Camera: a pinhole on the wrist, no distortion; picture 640 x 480 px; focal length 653.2 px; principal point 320.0 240.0 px. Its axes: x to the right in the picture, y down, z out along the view. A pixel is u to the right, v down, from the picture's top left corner.
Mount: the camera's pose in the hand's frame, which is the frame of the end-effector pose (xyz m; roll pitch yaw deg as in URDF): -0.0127 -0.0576 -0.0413 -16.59 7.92 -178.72
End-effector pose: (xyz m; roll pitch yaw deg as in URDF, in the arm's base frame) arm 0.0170 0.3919 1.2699 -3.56 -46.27 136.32
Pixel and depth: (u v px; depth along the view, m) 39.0 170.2 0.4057
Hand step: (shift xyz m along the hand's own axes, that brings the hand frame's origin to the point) 0.1065 -0.1292 0.3801
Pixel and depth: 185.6 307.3 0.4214
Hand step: 0.0228 -0.2188 0.3584
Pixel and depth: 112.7 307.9 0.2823
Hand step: 0.0423 -0.1651 0.2307
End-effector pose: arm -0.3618 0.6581 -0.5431 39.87 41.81 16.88
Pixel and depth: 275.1 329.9 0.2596
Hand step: -0.0255 -0.1663 0.1975
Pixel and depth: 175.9 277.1 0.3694
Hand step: 0.0229 -0.1824 0.3146
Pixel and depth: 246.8 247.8 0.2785
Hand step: -0.0166 -0.1404 0.2264
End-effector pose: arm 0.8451 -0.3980 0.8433 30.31 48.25 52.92
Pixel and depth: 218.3 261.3 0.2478
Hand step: -0.0051 -0.1359 0.1970
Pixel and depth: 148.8 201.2 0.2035
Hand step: 0.0138 -0.1035 0.1626
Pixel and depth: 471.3 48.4 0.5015
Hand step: -0.1997 -0.0640 0.4603
